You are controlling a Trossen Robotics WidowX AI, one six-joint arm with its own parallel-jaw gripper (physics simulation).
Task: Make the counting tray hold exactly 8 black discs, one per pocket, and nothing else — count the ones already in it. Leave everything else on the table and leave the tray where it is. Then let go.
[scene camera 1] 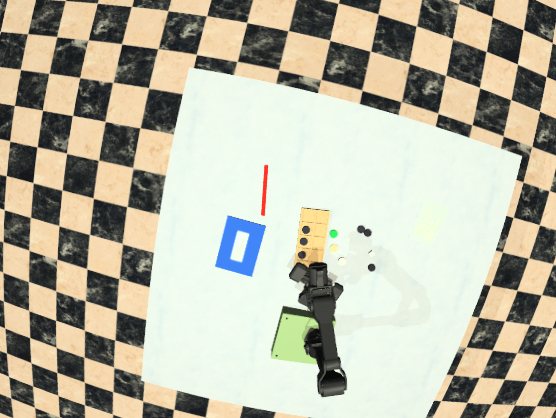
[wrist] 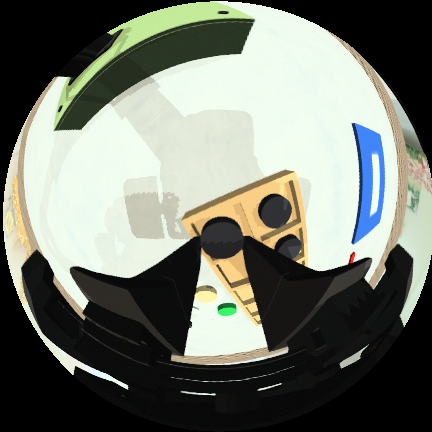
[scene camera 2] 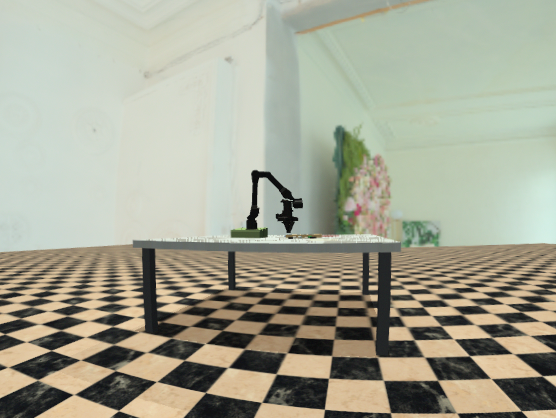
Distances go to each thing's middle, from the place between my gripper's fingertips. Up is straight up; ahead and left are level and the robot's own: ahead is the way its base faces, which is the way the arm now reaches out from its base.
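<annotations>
Looking at the tan counting tray [scene camera 1: 317,219], I find my gripper 5 cm to the right of it and 9 cm short of it, and 3 cm above it.
</annotations>
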